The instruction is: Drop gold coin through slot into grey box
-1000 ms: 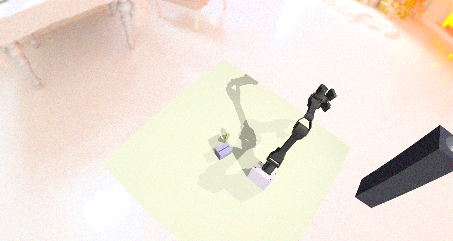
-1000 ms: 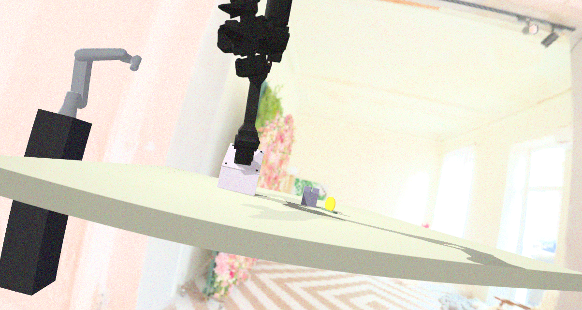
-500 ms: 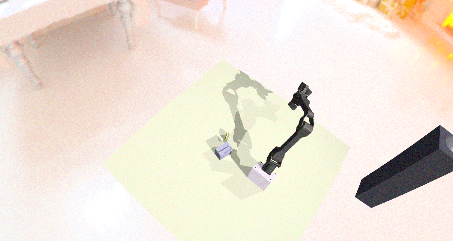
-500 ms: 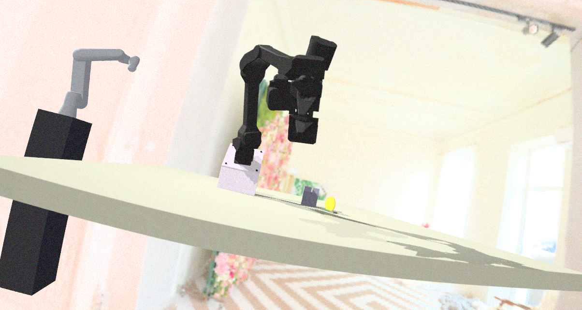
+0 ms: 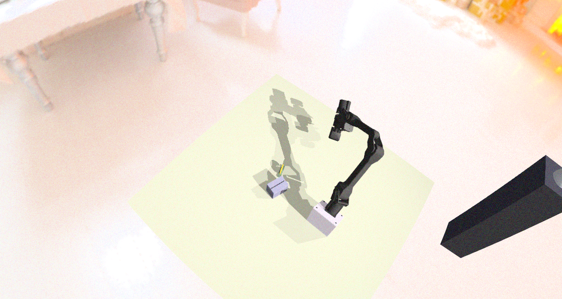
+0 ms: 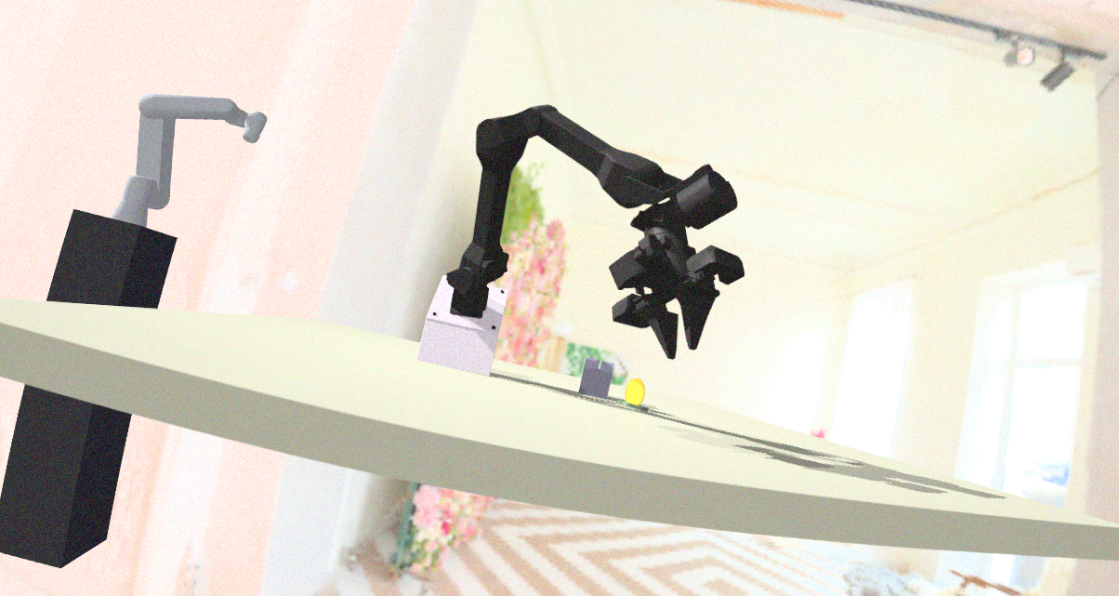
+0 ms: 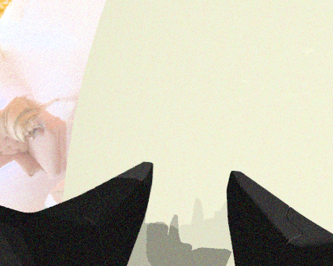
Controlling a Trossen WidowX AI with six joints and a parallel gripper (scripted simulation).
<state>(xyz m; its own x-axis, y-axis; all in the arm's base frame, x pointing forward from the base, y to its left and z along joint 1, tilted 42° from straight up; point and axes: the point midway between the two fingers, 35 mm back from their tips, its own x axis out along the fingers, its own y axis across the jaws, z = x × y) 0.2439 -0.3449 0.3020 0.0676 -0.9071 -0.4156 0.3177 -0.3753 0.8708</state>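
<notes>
My gripper tip is now 100 mm short of the gold coin, 380 mm to the right of it and 80 mm above it.
</notes>
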